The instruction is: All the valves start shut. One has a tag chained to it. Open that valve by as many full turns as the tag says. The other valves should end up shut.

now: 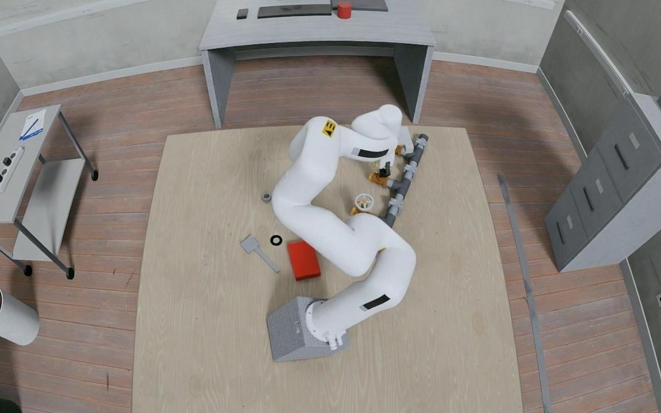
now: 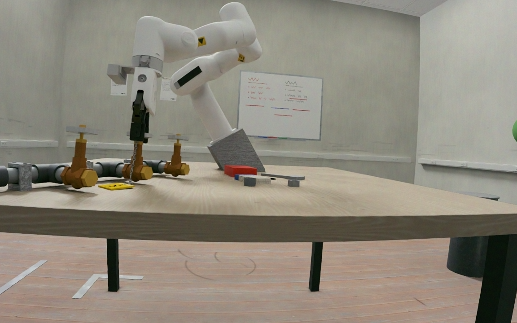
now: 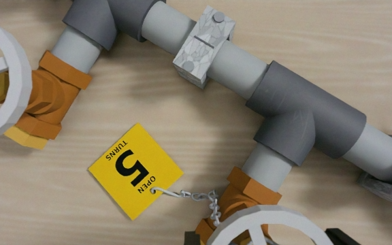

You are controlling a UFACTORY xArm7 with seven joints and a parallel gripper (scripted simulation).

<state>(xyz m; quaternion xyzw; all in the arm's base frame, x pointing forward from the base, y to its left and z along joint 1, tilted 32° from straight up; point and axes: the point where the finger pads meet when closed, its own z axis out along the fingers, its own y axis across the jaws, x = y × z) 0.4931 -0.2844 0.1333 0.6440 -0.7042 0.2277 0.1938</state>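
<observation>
The yellow tag lies 11 cm below my hand, 8 cm ahead of it and 3 cm to the right of it. From my hand the other things lie so: blue-and-white box (31 cm to the left, 11 cm below, 7 cm behind); then red block (32 cm to the left, 24 cm behind, 10 cm below); then grey nut (39 cm to the left, 11 cm below, 3 cm ahead).
</observation>
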